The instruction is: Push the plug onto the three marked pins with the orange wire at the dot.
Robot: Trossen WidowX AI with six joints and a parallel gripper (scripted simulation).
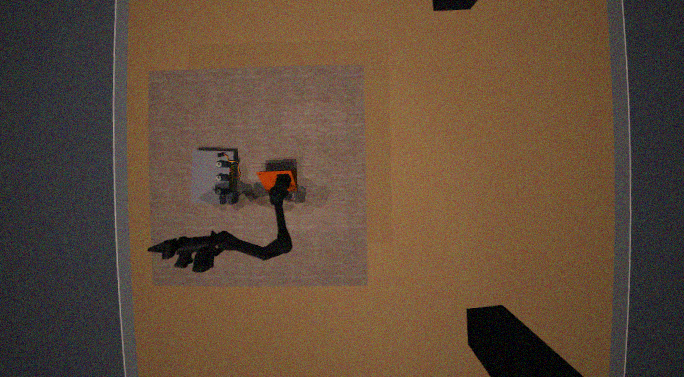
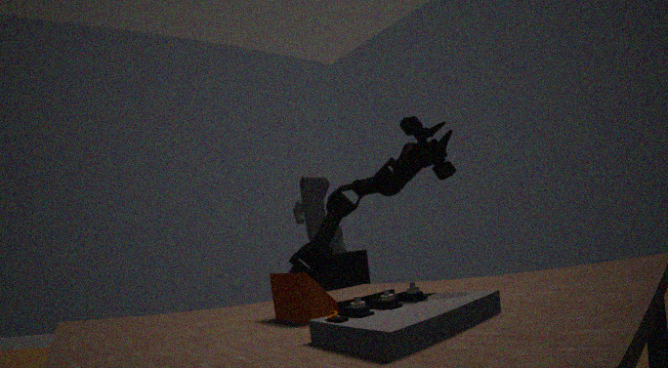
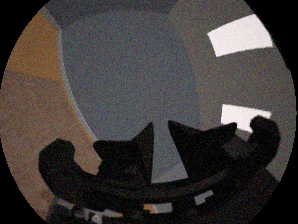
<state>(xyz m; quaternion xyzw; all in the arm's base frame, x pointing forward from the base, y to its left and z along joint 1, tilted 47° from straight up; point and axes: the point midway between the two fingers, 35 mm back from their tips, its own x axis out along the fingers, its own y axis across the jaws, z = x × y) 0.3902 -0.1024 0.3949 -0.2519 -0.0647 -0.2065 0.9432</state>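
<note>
The printed holder is 3 cm ahead of my gripper tip, 25 cm to the right of it and 42 cm below it.
</note>
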